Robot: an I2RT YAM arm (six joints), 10 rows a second.
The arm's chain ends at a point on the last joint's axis. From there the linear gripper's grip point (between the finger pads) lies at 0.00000 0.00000 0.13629 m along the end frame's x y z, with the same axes.
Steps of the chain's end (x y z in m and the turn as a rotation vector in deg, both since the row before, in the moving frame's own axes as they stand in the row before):
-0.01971, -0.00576, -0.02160, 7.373, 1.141, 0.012
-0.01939, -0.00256, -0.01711, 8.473, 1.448, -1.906
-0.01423, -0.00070, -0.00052, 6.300, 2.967, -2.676
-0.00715, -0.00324, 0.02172, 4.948, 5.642, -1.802
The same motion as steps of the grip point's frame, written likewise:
-0.01700, -0.02325, -0.02275, 7.373, 1.141, 0.012
-0.01629, -0.02269, -0.01864, 8.473, 1.448, -1.906
-0.00754, -0.01581, -0.00153, 6.300, 2.967, -2.676
0.00605, -0.01519, 0.02055, 4.948, 5.642, -1.802

